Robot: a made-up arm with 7 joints.
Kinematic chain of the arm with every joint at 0, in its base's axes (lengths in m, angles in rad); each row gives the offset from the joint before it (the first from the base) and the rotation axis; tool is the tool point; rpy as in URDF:
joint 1: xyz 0 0.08 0.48 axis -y
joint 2: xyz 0 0.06 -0.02 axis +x
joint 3: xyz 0 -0.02 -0.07 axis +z
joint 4: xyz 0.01 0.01 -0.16 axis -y
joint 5: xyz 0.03 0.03 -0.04 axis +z
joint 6: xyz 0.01 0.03 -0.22 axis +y
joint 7: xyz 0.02 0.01 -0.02 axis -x
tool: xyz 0.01 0 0.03 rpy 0.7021 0.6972 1.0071
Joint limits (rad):
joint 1: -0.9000..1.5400
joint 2: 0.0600..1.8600
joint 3: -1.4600..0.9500
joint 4: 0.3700..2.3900
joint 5: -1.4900..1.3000
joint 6: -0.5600..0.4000
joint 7: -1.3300..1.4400
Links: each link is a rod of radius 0.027 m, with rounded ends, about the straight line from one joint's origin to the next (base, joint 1, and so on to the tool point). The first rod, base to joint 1, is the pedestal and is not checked.
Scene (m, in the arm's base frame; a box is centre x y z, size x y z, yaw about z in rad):
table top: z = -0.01
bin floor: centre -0.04 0.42 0 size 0.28 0.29 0.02 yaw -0.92
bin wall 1: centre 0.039 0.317 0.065 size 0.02 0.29 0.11 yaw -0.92
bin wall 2: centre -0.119 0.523 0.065 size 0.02 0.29 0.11 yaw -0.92
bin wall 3: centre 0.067 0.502 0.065 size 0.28 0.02 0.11 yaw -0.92
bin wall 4: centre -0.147 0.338 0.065 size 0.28 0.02 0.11 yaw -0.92
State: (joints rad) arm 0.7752 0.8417 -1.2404 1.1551 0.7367 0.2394 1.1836
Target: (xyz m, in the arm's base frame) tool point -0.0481 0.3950 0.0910
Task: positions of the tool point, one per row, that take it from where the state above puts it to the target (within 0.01 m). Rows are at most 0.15 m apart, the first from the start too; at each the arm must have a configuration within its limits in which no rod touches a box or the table.
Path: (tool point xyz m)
1: 0.3629 0.2912 0.2727
2: 0.2910 0.3389 0.2523
3: 0.2257 0.3719 0.2553
4: 0.1390 0.3785 0.2085
5: 0.0436 0.3865 0.1939
6: -0.0481 0.3950 0.2128
7: -0.0539 0.4039 0.1530
8: -0.0481 0.3950 0.0910

